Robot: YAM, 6 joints.
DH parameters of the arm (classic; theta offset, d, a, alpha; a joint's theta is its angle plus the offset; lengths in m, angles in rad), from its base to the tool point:
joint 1: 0 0.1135 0.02 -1.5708
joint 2: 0 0 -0.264 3.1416
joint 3: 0.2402 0 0.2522 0
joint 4: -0.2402 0 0.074 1.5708
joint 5: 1.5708 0 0 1.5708
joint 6: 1.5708 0.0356 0 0
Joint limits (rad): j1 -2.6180..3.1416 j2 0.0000..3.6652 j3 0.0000..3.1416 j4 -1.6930..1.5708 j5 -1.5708..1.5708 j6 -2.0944..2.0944
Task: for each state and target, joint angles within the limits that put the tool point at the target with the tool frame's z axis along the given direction. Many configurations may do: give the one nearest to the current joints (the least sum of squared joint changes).
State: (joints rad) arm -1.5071 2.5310 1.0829 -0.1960 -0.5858 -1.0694
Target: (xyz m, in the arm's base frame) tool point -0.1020 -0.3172 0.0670 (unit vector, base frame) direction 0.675 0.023 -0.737
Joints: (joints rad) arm -1.9481 2.2022 1.2548 -0.9746 -0.6678 -1.0694
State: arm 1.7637 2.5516 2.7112 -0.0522 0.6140 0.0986
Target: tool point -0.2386 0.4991 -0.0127 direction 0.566 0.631 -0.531
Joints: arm 2.0681 2.9105 2.2516 -0.4200 0.9244 0.0986
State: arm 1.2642 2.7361 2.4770 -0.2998 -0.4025 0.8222
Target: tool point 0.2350 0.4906 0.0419 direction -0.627 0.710 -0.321
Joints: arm 1.0657 2.6975 1.9568 -0.0496 -1.1021 0.8222
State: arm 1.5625 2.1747 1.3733 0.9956 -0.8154 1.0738
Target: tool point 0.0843 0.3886 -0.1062 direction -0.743 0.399 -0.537
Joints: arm 1.2832 2.7536 1.3655 0.1270 -0.9717 1.0738
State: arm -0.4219 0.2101 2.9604 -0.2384 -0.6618 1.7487
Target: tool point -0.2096 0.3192 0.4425 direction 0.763 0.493 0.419
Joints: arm -0.9054 0.1701 2.1762 -0.6315 -1.1296 1.7487
